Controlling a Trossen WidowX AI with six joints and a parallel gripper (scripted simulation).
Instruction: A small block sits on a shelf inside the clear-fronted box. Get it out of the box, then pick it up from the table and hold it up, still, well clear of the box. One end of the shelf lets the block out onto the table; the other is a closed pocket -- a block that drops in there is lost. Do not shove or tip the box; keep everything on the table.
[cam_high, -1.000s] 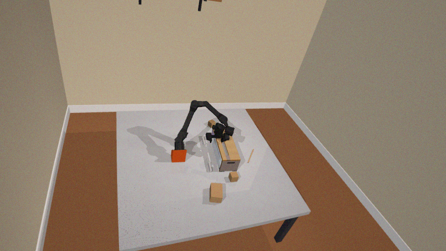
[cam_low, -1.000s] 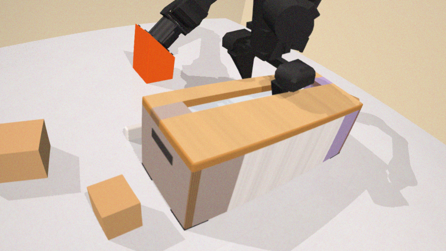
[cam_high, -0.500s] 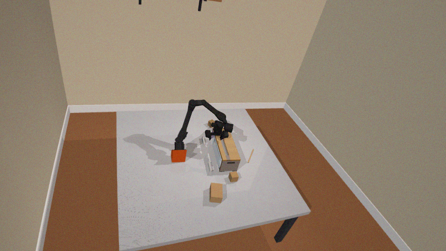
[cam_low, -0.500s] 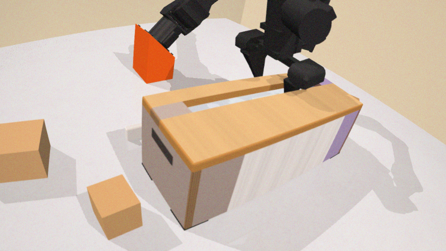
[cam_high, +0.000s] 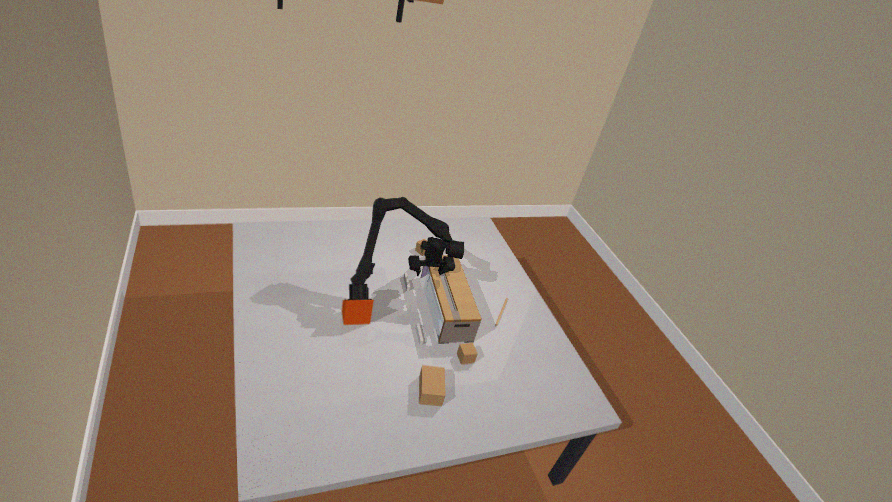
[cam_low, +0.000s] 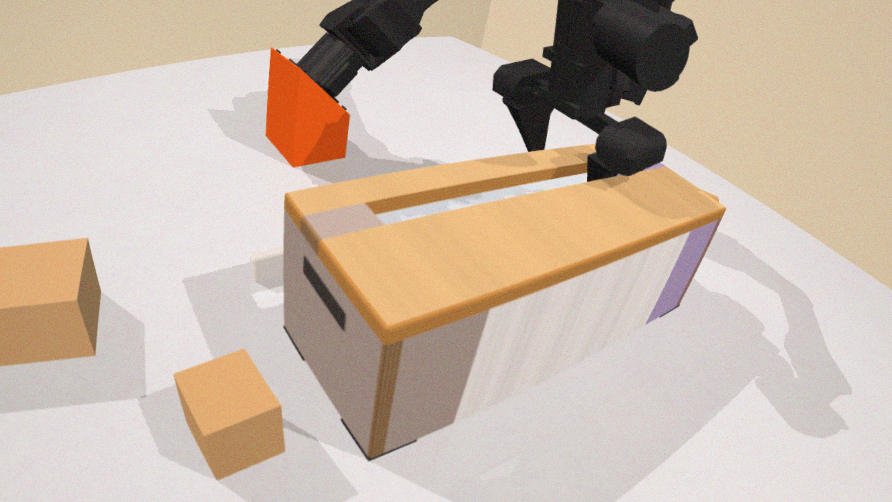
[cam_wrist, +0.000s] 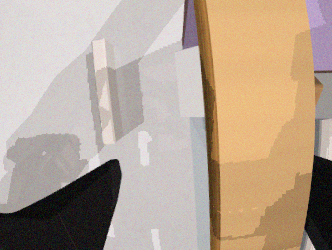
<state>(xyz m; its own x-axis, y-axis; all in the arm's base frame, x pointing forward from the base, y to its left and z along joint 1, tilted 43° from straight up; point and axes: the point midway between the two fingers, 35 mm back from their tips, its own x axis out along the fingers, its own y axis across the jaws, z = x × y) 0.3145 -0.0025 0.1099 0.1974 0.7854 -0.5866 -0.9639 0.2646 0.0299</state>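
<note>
My gripper tip is now 40 mm short of the small tan block, 30 mm to the right of it and 20 mm above it. Round my gripper tip: box: 110 mm to the right, 20 mm below, 10 mm ahead; then thin stick: 280 mm ahead, 200 mm to the right, 80 mm below; then larger tan block: 480 mm to the right, 190 mm behind, 60 mm below.
</note>
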